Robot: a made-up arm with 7 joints.
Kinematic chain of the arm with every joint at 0, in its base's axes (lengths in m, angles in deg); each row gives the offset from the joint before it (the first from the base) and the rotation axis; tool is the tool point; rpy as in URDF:
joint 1: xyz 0 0 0.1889 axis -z
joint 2: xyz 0 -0.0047 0.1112 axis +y
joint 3: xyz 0 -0.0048 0.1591 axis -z
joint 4: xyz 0 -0.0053 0.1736 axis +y
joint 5: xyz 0 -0.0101 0.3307 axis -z
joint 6: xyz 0 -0.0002 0.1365 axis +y
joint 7: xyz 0 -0.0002 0.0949 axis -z
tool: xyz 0 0 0 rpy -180 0 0
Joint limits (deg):
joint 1: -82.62..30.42
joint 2: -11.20..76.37
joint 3: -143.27..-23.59
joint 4: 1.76..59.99
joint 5: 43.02..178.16
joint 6: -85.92..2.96
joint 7: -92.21..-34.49
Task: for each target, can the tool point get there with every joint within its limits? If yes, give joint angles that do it. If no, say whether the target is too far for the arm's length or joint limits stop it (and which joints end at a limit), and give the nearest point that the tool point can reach.
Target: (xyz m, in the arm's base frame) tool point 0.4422 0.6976 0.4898
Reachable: yes | joints -43.01 62.48 -41.18 32.94 84.76 -29.92 -72.05
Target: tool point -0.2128 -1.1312 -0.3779
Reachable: no: too far | nearest point -0.2926 -0.4369 0.7157 | short by 1.298 m
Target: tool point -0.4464 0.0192 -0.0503
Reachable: no: joint limits stop it (at a limit: joint 1, joint 2, joint 4, joint 5, joint 6) | nearest point -0.2884 0.5795 0.1529 | short by 0.617 m
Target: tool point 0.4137 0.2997 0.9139
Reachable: yes | joints -4.85 27.65 -57.42 29.34 121.46 -69.25 -63.18
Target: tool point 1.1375 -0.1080 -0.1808
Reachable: no: too far | nearest point 0.7814 -0.0742 0.0755 | short by 0.440 m
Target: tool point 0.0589 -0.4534 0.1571
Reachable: no: joint limits stop it (at a limit: joint 1, joint 3, joint 4, joint 5, joint 6) | nearest point 0.5790 -0.1513 0.0063 | short by 0.620 m
